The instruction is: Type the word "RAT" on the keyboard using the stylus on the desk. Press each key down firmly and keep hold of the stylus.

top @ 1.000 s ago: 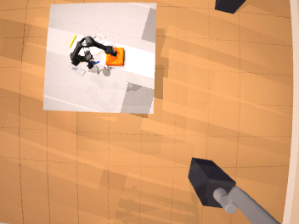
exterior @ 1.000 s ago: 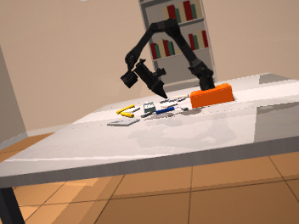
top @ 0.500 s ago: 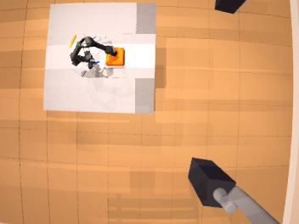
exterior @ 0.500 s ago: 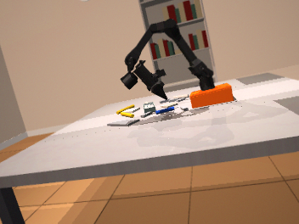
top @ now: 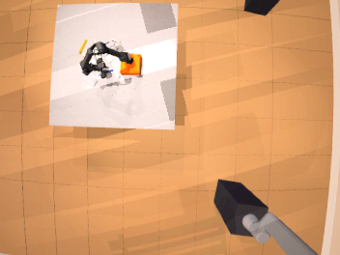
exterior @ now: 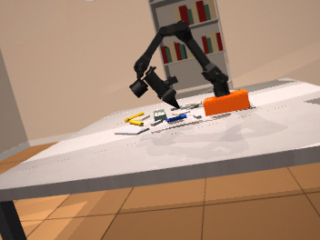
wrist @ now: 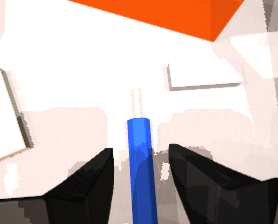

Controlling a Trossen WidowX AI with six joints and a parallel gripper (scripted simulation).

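My gripper tip is 50 mm above the blue stylus and 10 mm past it. The rest, counted from my gripper tip: R key 140 mm ahead, 110 mm to the right, 40 mm below; then grey stylus tip 50 mm below, 40 mm behind, 20 mm to the right; then flat grey pad 200 mm ahead, 120 mm to the left, 50 mm below.
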